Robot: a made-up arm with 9 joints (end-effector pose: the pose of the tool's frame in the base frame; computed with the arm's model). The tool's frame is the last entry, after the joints. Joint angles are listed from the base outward.
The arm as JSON. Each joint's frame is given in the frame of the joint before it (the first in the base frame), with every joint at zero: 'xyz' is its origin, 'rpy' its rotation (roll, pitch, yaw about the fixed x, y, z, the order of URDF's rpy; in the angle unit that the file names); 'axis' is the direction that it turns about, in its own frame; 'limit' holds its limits. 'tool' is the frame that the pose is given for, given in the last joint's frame.
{
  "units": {
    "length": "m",
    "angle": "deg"
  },
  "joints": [
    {
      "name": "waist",
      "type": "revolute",
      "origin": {
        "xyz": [
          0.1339,
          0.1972,
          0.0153
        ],
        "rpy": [
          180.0,
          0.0,
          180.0
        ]
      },
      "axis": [
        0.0,
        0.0,
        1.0
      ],
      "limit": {
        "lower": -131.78,
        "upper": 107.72
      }
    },
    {
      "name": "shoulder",
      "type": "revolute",
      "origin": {
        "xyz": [
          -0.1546,
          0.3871,
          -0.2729
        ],
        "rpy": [
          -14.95,
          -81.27,
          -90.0
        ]
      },
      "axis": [
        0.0,
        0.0,
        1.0
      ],
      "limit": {
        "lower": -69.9,
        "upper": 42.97
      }
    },
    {
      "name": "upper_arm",
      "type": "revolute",
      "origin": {
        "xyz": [
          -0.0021,
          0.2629,
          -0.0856
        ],
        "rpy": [
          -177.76,
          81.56,
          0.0
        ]
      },
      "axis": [
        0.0,
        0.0,
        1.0
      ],
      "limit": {
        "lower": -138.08,
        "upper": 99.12
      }
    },
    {
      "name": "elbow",
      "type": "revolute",
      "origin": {
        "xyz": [
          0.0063,
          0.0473,
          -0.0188
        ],
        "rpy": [
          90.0,
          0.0,
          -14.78
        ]
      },
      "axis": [
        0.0,
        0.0,
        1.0
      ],
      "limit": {
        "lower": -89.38,
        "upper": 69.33
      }
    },
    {
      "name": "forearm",
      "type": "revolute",
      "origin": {
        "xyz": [
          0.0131,
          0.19,
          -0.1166
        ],
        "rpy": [
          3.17,
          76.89,
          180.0
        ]
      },
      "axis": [
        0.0,
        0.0,
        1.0
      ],
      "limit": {
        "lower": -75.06,
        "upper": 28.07
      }
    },
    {
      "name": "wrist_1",
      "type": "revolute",
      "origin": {
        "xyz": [
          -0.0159,
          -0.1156,
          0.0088
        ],
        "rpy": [
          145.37,
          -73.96,
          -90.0
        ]
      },
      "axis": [
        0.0,
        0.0,
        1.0
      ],
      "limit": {
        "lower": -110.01,
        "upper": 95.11
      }
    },
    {
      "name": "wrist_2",
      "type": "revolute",
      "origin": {
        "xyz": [
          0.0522,
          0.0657,
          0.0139
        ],
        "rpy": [
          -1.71,
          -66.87,
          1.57
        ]
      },
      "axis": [
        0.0,
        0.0,
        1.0
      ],
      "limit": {
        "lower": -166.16,
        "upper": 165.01
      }
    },
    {
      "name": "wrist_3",
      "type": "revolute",
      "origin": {
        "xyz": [
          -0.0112,
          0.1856,
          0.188
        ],
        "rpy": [
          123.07,
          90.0,
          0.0
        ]
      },
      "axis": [
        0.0,
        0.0,
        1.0
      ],
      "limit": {
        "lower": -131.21,
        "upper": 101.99
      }
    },
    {
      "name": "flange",
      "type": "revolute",
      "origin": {
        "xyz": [
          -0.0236,
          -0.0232,
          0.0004
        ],
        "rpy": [
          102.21,
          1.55,
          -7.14
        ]
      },
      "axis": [
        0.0,
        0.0,
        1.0
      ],
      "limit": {
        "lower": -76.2,
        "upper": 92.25
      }
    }
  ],
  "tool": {
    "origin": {
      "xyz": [
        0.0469,
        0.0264,
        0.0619
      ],
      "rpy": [
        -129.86,
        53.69,
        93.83
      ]
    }
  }
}
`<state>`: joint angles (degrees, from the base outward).
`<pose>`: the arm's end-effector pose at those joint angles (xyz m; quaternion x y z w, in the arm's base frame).
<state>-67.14 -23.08 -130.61 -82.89 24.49 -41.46 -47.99 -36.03 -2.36</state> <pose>-0.5670 0.1015 0.1901 0.9583 -0.0701 -0.0773 0.2661</pose>
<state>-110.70 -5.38 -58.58 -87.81 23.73 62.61 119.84 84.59 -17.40</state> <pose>0.2982 0.1554 0.2787 -0.3452 0.4299 -0.0664 0.8317</pose>
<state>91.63 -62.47 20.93 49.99 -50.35 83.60 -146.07 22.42 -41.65</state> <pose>0.4331 0.4627 -0.0225 -0.4099 -0.3648 -0.5606 0.6201</pose>
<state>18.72 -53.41 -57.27 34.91 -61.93 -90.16 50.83 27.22 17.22</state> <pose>0.3995 0.3723 0.2807 -0.0402 0.8615 0.3637 0.3520</pose>
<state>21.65 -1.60 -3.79 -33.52 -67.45 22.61 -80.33 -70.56 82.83</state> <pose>-0.0432 0.2148 0.1962 -0.4795 -0.5011 -0.2889 0.6599</pose>
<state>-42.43 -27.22 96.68 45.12 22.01 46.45 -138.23 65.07 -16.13</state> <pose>-0.4754 0.0467 0.3467 -0.0440 -0.3601 0.4488 0.8166</pose>
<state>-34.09 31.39 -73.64 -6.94 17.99 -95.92 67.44 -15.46 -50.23</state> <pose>0.0804 0.5454 0.4985 -0.1751 -0.2651 -0.4323 0.8439</pose>
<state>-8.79 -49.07 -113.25 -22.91 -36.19 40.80 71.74 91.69 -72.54</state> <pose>-0.0571 0.2180 -0.0653 -0.3219 -0.4474 0.7804 0.2954</pose>
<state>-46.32 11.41 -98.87 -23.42 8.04 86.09 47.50 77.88 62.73</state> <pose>-0.0178 -0.0163 0.5519 0.5482 -0.4970 0.1195 0.6620</pose>
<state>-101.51 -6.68 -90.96 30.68 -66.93 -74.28 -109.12 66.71 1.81</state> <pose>-0.2466 0.0532 0.4921 0.7462 0.3689 -0.4468 0.3278</pose>
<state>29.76 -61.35 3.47 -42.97 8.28 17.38 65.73 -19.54 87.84</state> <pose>0.4167 0.0393 0.2407 -0.3469 0.8096 0.4426 0.1682</pose>
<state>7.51 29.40 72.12 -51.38 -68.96 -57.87 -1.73 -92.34 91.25</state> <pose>0.0284 0.4499 0.4512 -0.0971 -0.0902 -0.2905 0.9476</pose>
